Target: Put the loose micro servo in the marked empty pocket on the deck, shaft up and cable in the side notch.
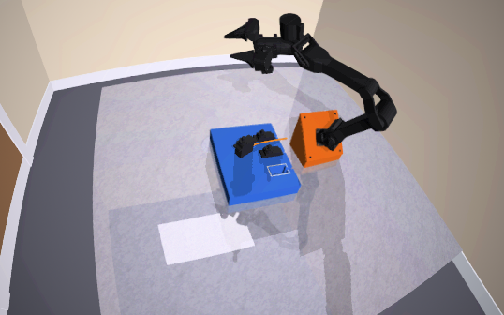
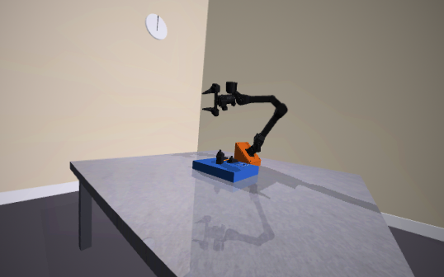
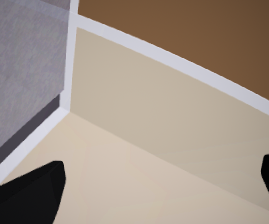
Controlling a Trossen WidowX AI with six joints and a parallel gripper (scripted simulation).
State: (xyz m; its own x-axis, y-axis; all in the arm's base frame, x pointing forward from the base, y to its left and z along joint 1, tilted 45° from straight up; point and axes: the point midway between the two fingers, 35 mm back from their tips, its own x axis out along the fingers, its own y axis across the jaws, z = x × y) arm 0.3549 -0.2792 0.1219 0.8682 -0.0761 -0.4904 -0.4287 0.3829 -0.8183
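Right now the blue deck is 50 mm behind my gripper tip, 140 mm to the left of it and 370 mm below it.
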